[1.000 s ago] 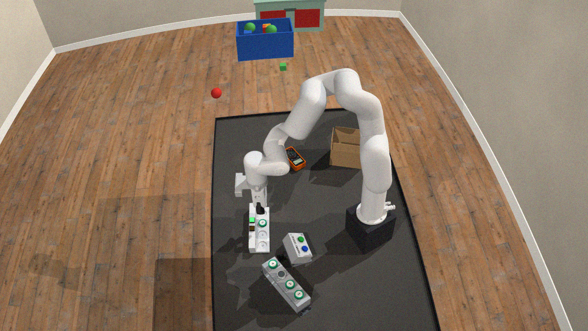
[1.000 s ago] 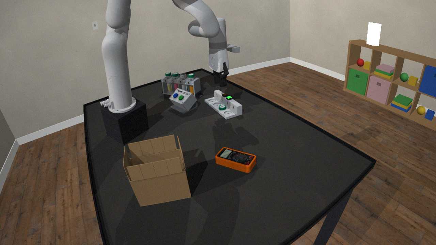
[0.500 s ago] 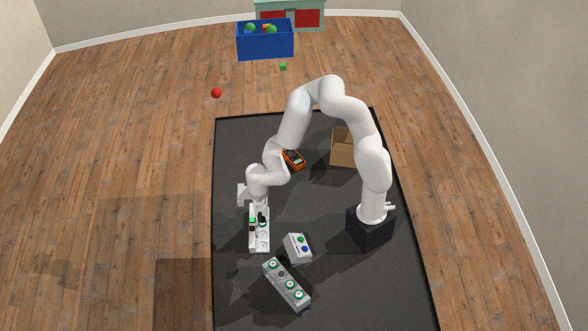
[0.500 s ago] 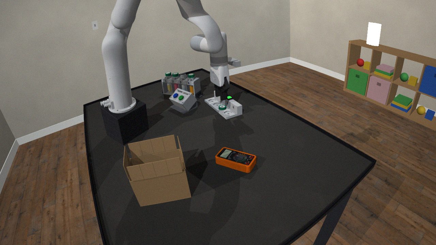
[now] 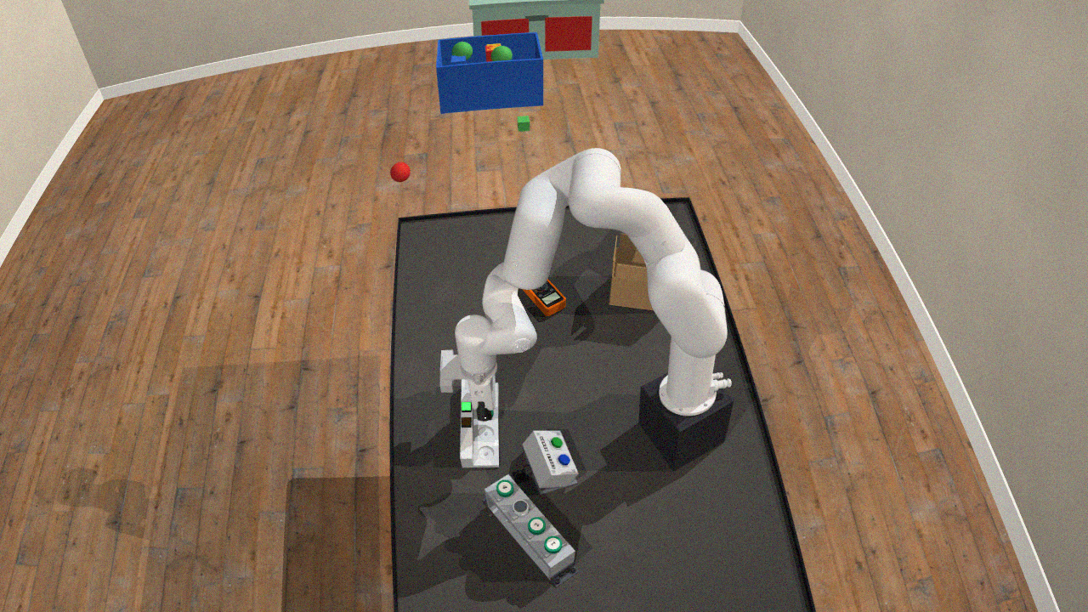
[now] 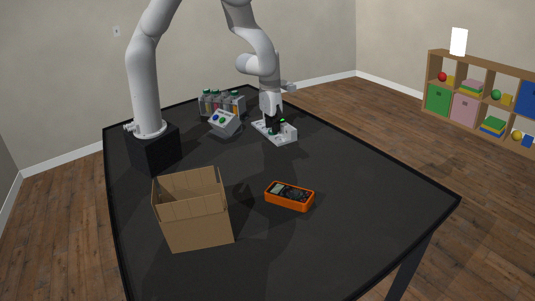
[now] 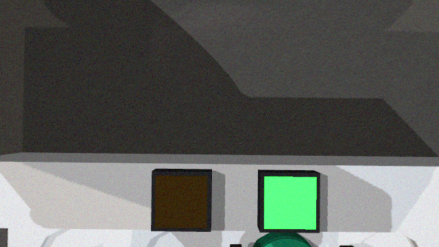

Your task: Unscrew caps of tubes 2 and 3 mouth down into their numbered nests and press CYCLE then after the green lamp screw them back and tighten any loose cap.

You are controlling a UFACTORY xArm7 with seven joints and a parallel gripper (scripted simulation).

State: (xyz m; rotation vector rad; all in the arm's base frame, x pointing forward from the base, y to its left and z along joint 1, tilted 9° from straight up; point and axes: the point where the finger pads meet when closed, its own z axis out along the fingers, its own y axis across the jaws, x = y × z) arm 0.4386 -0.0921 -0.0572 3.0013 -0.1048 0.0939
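Right now the cap is 250 mm to the left of my hand, 70 mm above it and 30 mm behind it. The rest, counted from my hand: blue key 170 mm to the left, 160 mm behind, 20 mm above; then green key 150 mm behind, 120 mm to the left, 20 mm above; then key housing 150 mm to the left, 140 mm behind, 10 mm above.
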